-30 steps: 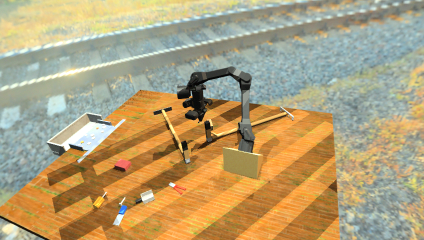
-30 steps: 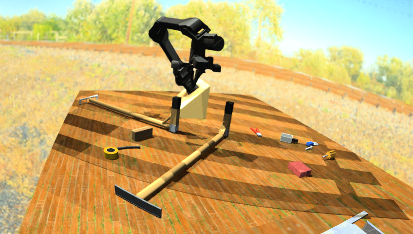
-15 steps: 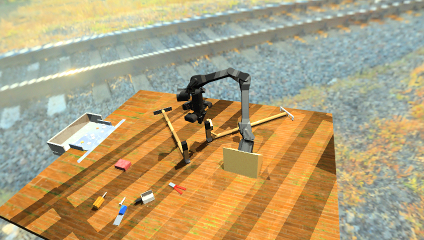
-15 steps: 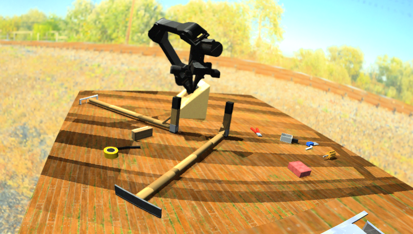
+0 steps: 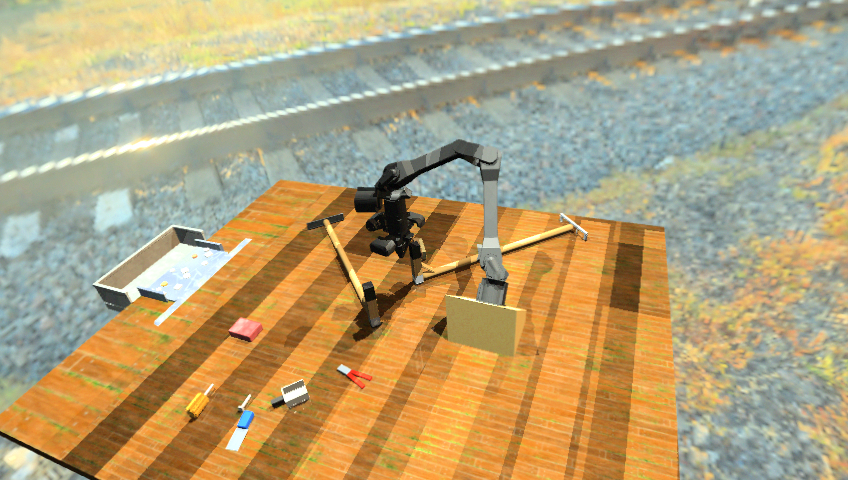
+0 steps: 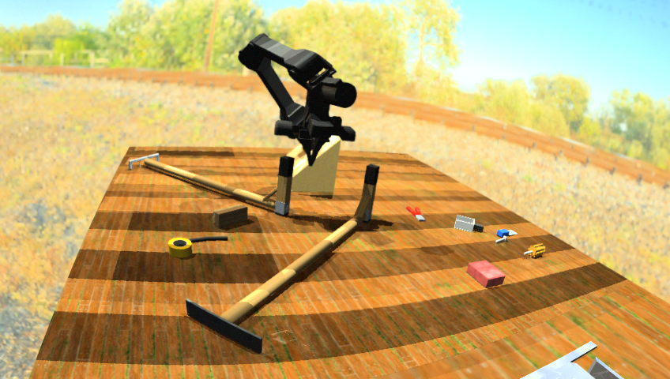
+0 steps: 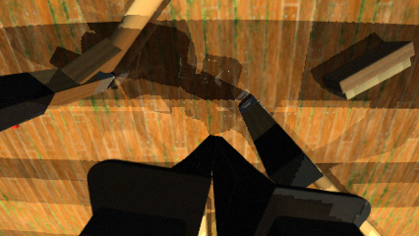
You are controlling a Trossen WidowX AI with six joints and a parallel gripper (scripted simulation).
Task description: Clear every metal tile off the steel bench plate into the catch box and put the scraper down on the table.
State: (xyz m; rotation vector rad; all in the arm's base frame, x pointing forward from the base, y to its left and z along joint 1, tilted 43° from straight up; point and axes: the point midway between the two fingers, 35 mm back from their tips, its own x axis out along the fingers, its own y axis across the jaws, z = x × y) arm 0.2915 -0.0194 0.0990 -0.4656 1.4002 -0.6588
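The long scraper is 23 cm ahead of my gripper tip, 7 cm below it and 4 cm to the right of it. From my gripper tip the other things lie so: long pole tool (26 cm to the right, 21 cm behind, 7 cm below); then wooden block (19 cm to the right, 11 cm below, 4 cm ahead); then yellow tape roll (30 cm to the right, 20 cm ahead, 12 cm below).
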